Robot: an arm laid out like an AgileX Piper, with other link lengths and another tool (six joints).
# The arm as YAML. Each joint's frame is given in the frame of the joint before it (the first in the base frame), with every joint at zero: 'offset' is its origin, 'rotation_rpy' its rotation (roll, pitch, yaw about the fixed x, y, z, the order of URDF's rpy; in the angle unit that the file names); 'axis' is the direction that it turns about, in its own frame. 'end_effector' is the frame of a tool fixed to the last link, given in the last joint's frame.
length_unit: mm
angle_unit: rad
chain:
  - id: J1
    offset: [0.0, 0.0, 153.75]
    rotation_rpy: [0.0, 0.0, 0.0]
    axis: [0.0, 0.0, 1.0]
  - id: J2
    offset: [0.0, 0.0, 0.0]
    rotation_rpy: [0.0, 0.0, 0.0]
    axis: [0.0, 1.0, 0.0]
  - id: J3
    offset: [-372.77, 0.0, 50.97]
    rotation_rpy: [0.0, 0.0, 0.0]
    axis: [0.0, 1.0, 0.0]
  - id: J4
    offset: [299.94, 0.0, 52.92]
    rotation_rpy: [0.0, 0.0, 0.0]
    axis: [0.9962, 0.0, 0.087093]
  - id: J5
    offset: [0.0, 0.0, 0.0]
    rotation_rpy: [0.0, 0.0, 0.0]
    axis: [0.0, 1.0, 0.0]
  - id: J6
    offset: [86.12, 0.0, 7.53]
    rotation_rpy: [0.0, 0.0, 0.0]
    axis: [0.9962, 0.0, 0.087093]
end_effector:
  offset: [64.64, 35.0, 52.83]
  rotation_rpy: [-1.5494, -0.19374, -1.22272]
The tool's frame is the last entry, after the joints.
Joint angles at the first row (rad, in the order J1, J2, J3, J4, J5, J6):
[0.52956, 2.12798, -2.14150, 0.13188, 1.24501, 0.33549]
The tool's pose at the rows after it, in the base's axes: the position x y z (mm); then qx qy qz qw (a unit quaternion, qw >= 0):
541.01 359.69 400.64 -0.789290 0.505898 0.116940 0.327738
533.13 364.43 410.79 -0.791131 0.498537 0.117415 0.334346
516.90 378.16 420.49 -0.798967 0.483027 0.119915 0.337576
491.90 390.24 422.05 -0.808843 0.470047 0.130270 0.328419
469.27 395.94 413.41 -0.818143 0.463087 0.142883 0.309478
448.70 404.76 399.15 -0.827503 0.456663 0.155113 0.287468
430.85 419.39 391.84 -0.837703 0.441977 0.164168 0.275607
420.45 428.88 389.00 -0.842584 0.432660 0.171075 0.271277
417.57 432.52 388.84 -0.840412 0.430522 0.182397 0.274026
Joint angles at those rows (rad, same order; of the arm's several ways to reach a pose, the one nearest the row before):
[0.52955, 2.10503, -2.14149, 0.15311, 1.24717, 0.33548]
[0.54127, 2.08955, -2.14145, 0.15726, 1.24715, 0.33549]
[0.57259, 2.07039, -2.13533, 0.15727, 1.24758, 0.33335]
[0.60983, 2.03163, -2.07985, 0.15942, 1.24760, 0.33117]
[0.63771, 1.99409, -2.00263, 0.16136, 1.24761, 0.32544]
[0.67012, 1.97332, -1.93749, 0.15948, 1.24758, 0.32458]
[0.70689, 1.96923, -1.91345, 0.16092, 1.24759, 0.31841]
[0.72856, 1.96921, -1.90583, 0.16726, 1.24757, 0.31485]
[0.73078, 1.97124, -1.90586, 0.19182, 1.24758, 0.31037]

